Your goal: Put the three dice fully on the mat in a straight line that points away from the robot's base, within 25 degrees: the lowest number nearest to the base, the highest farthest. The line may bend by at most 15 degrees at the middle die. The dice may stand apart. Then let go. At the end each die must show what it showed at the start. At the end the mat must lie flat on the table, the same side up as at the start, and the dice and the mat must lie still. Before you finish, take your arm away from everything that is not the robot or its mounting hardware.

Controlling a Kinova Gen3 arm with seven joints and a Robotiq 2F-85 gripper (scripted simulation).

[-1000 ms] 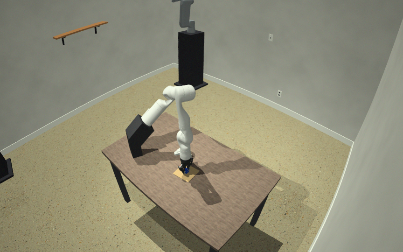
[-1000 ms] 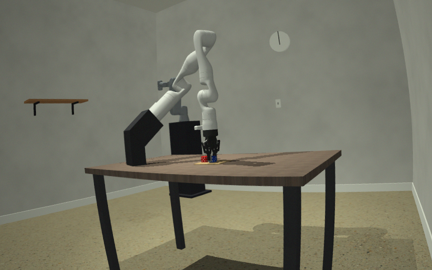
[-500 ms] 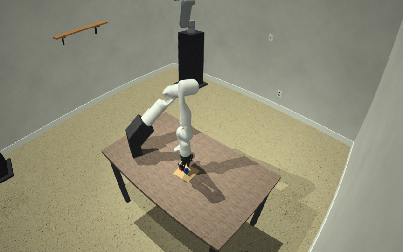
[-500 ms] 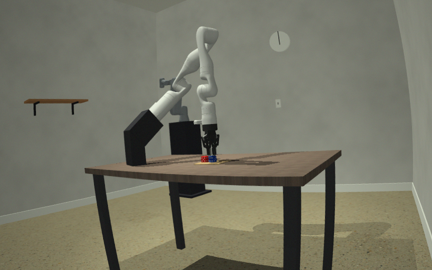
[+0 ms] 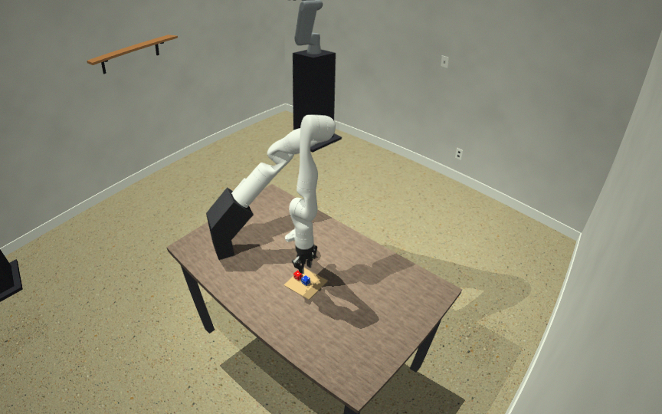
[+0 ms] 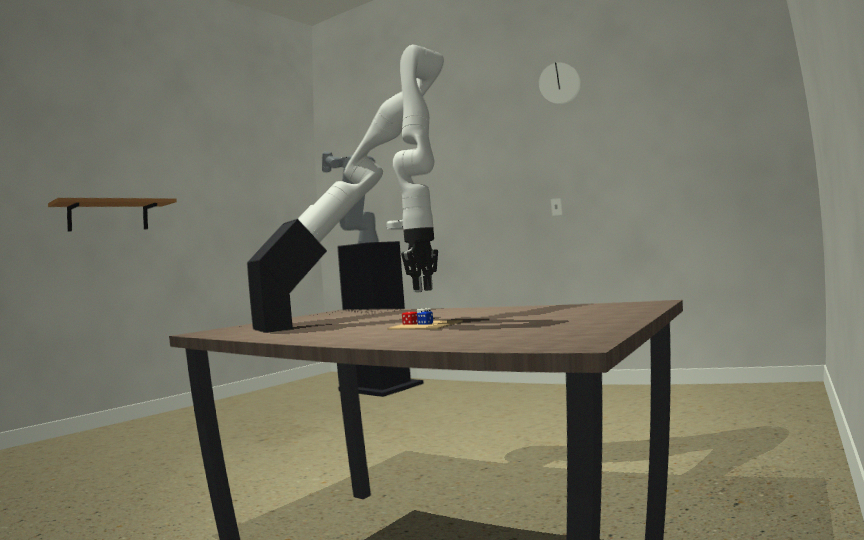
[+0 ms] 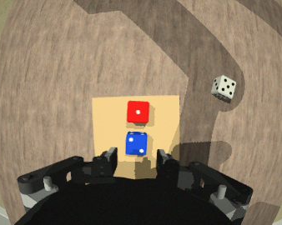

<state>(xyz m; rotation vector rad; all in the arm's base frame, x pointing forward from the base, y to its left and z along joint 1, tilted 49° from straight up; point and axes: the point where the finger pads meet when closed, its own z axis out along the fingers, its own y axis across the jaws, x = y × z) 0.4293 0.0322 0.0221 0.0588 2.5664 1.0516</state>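
Right now the white die is 110 mm behind my hand, 130 mm to the left of it and 90 mm below it. The rest, counted from my hand: blue die 80 mm below; then tan mat 100 mm below; then red die 50 mm behind, 10 mm to the right, 80 mm below.
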